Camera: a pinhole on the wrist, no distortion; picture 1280 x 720 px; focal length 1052.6 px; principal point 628.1 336.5 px. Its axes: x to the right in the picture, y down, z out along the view. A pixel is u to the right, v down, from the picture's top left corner.
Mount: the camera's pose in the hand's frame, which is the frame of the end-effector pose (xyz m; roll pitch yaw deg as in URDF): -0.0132 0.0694 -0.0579 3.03 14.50 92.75
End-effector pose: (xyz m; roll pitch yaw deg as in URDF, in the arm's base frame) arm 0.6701 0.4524 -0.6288 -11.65 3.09 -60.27
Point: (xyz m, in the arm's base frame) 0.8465 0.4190 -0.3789
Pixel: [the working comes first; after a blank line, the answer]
In the camera's frame: -0.0772 -0.0991 0.3328

384 23
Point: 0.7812 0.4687 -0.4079
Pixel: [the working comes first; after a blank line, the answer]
In the camera's frame: -0.0880 -0.0265 0.2860

304 239
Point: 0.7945 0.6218 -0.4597
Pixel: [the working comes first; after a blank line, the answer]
In the camera's frame: 0.0220 0.0913 0.2673

715 696
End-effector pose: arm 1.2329 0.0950 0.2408 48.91 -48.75 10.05
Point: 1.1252 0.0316 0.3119
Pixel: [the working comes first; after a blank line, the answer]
In the camera's frame: -0.0409 0.0196 0.1740

380 455
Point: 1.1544 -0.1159 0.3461
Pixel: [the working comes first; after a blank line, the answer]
In the camera's frame: -0.1547 0.0013 0.2765

39 342
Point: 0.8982 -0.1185 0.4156
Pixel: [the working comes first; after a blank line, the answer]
In the camera's frame: 0.0184 0.1147 0.4428

672 609
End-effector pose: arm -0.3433 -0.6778 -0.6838 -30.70 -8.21 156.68
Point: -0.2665 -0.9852 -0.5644
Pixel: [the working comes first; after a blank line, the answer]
In the camera's frame: -0.0002 0.1731 0.3132

outside the picture
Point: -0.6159 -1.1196 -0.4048
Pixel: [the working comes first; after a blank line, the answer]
In the camera's frame: 0.0857 -0.1076 0.5950

780 146
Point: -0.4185 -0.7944 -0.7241
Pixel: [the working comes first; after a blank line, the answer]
In the camera's frame: 0.0439 -0.0279 0.1066

1061 62
